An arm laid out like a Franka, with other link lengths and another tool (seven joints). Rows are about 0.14 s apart.
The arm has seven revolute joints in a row. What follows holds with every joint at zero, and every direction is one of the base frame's.
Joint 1 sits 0.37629 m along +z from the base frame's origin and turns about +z.
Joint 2 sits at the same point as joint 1 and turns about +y.
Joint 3 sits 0.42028 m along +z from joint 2 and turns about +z.
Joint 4 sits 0.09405 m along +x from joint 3 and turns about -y.
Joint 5 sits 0.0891 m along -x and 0.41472 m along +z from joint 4 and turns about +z.
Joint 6 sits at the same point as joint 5 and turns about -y.
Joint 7 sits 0.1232 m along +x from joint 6 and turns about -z.
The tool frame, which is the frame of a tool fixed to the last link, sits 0.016 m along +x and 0.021 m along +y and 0.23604 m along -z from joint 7; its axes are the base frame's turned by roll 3.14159, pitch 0.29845 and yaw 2.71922 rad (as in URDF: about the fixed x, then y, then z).
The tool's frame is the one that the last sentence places.
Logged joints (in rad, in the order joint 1, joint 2, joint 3, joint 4, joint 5, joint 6, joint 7), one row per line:
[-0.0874 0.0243 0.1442 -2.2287 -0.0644 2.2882 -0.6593]
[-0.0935 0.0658 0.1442 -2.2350 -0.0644 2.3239 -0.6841]
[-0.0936 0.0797 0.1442 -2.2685 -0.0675 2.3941 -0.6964]
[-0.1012 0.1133 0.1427 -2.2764 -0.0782 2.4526 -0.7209]
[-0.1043 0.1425 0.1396 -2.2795 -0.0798 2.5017 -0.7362]
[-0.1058 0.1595 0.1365 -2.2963 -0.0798 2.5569 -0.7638]
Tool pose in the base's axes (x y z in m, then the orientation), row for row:
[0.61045 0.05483 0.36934 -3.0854 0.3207 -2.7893]
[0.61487 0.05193 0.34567 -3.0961 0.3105 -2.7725]
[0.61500 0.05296 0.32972 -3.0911 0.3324 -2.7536]
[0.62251 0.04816 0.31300 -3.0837 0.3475 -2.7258]
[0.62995 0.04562 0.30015 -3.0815 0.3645 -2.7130]
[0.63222 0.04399 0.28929 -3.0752 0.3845 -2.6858]
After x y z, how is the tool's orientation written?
As angles about the fixed x, y, z axes (roll, pitch, yaw), in radians.
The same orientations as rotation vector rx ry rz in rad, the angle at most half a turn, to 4 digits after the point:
[-0.4809 2.7748 0.0019]
[-0.5091 2.7819 0.0180]
[-0.5292 2.7554 0.0212]
[-0.5619 2.7326 0.0220]
[-0.5746 2.7126 0.0272]
[-0.6045 2.6850 0.0320]

